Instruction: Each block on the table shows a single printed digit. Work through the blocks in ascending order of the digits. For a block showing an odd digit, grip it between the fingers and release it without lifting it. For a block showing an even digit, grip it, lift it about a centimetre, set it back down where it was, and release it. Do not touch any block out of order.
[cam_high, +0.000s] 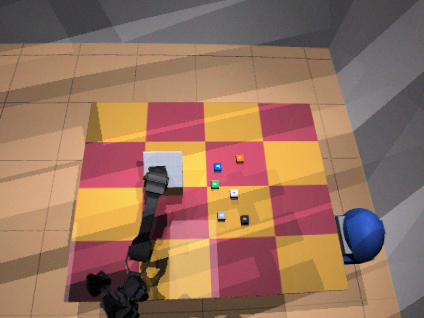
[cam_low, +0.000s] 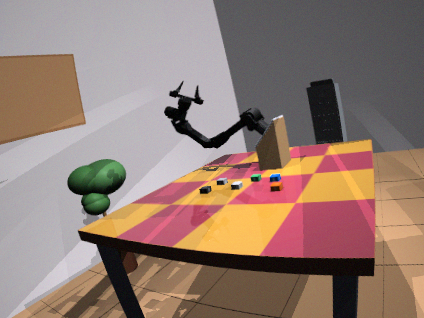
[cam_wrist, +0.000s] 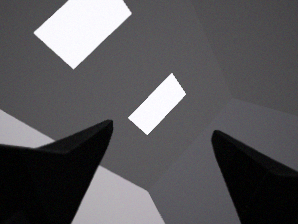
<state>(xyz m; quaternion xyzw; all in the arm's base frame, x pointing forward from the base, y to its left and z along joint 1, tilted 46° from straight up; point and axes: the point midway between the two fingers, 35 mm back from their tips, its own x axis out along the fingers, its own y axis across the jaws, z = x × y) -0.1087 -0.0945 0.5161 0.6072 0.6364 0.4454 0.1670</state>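
Right now the black block is 47 cm ahead of my gripper tip, 25 cm to the left of it and 45 cm below it. Also, from my gripper tip: white block: 44 cm ahead, 37 cm to the left, 45 cm below; green block: 36 cm ahead, 42 cm to the left, 45 cm below; grey block: 38 cm ahead, 28 cm to the left, 45 cm below.
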